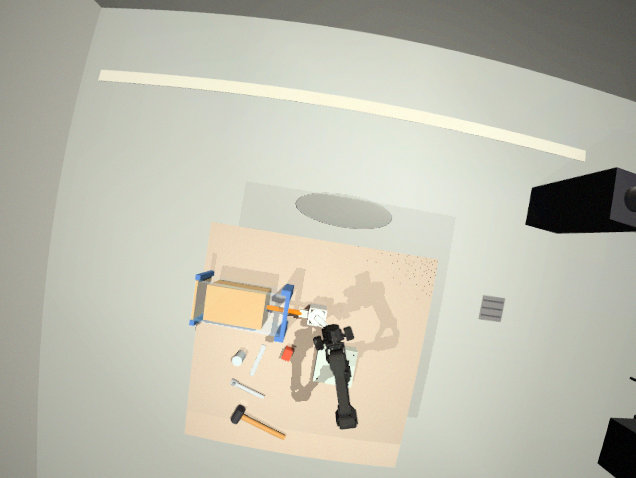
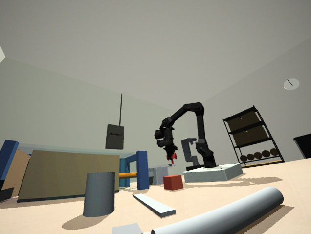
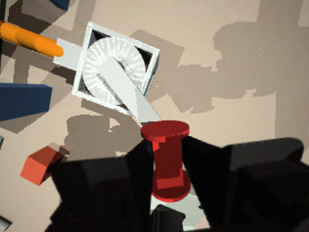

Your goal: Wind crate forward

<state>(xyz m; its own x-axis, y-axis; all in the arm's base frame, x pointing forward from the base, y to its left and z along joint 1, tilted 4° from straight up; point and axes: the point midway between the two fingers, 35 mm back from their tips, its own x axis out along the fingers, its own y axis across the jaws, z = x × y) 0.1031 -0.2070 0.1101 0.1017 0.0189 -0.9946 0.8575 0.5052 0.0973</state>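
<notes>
Now: the winch crank handle 30 mm ahead of my gripper tip, 10 mm to the right of it and 30 mm below it. From my gripper tip the other things lie so: winch: 70 mm ahead, 50 mm to the right, 100 mm below; then blue frame: 240 mm ahead, 30 mm to the right, 30 mm below; then red knob: 10 mm behind, 10 mm to the left.
</notes>
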